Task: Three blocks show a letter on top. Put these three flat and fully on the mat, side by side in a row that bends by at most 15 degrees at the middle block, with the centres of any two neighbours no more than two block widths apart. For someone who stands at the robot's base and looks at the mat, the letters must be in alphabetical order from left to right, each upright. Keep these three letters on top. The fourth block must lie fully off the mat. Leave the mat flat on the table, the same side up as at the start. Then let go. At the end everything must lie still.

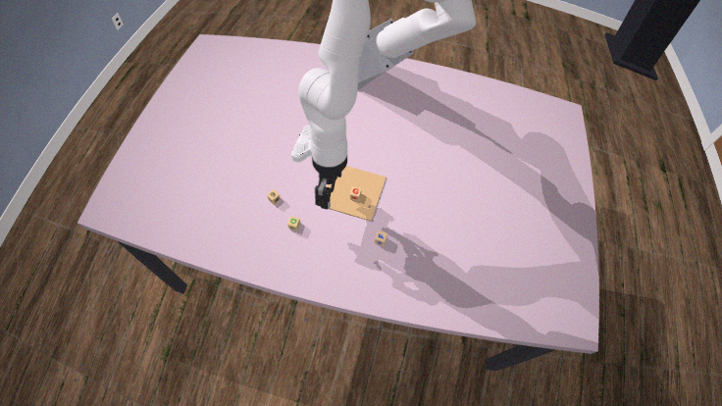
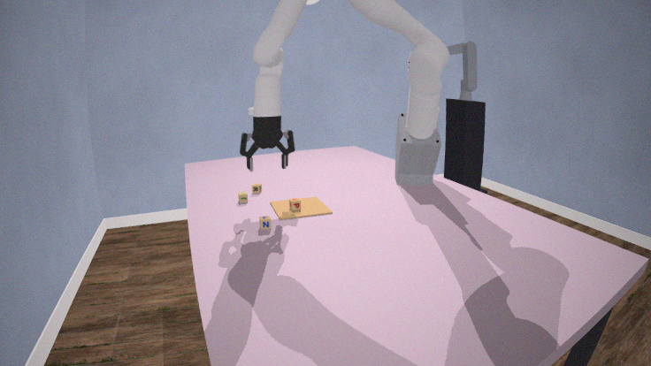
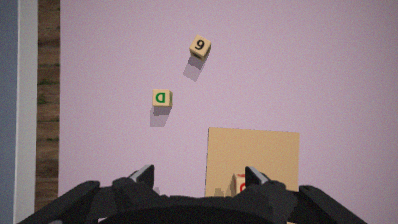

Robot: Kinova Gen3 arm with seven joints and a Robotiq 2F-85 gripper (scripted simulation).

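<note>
My gripper is now 11 cm above the tan mat, 8 cm past it and 3 cm to the right of it. The rest, counted from my hand: blue N block: 14 cm to the left, 10 cm below, 4 cm ahead; then green D block: 10 cm below, 8 cm to the right, 6 cm ahead.
</note>
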